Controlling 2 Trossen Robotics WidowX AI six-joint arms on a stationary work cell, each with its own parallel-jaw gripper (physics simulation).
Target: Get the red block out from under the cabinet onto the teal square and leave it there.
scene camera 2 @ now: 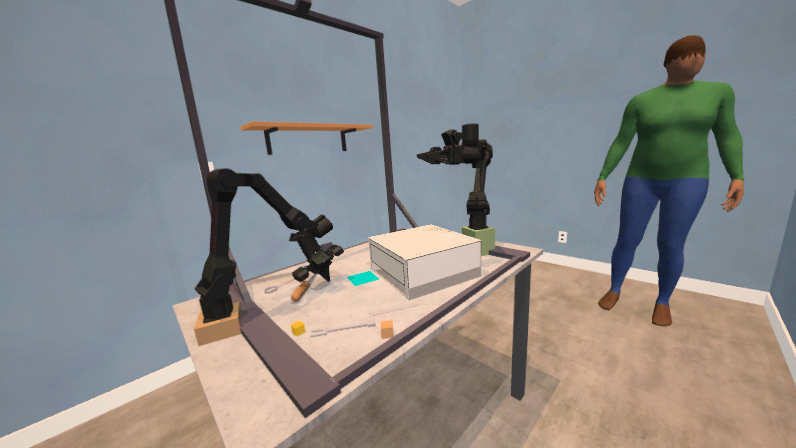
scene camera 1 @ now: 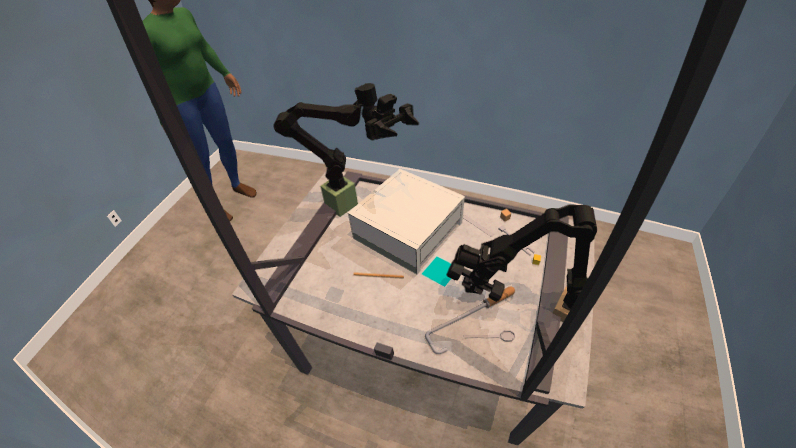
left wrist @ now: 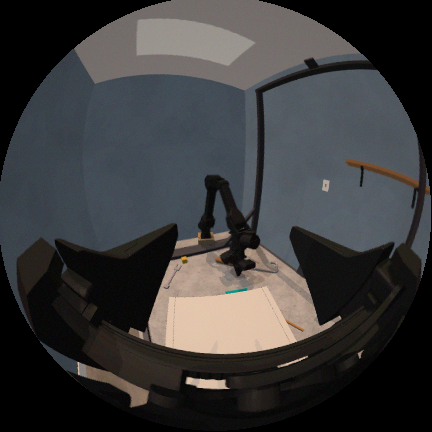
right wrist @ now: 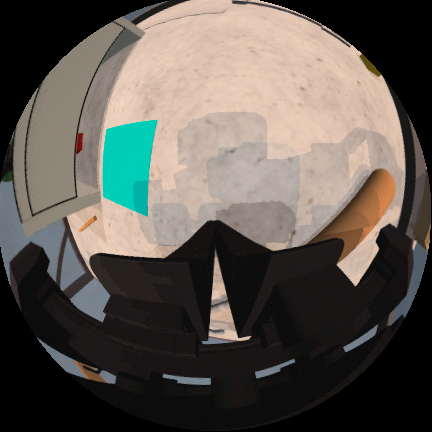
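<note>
The red block shows as a small red patch under the cabinet; most of it is hidden. The teal square lies beside the cabinet's near corner, with no block on it. My right gripper is shut and empty, low above the table beside a hooked rod's orange handle. My left gripper is open and empty, high above the cabinet.
An orange stick lies in front of the cabinet in scene camera 1. A ring-ended tool lies near the hooked rod. A yellow cube, an orange cube and a fork-ended tool lie across the table.
</note>
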